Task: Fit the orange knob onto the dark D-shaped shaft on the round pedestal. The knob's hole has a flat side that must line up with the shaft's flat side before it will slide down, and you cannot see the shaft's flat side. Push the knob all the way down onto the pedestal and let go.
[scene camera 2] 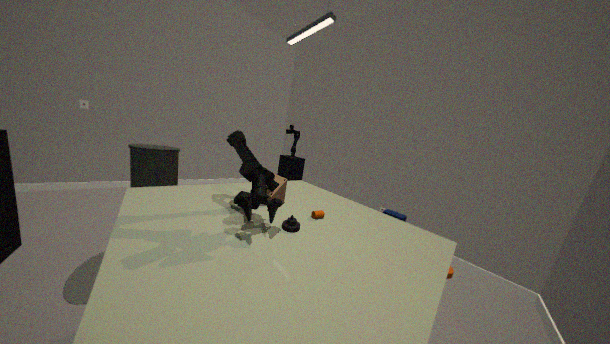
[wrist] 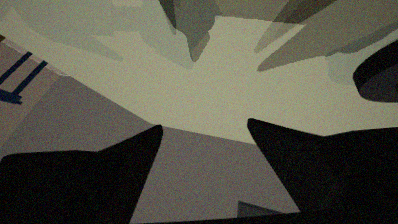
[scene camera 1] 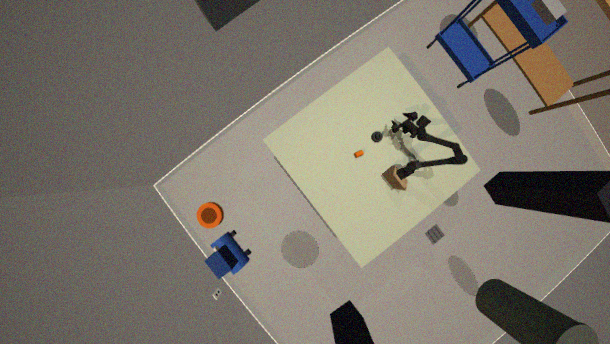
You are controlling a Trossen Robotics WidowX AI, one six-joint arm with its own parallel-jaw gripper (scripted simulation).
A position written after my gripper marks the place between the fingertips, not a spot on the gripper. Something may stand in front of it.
Note:
My gripper (scene camera 2: 260, 222) is open, with nothing in its grasp.
My gripper also shows in the wrist view (wrist: 204, 125).

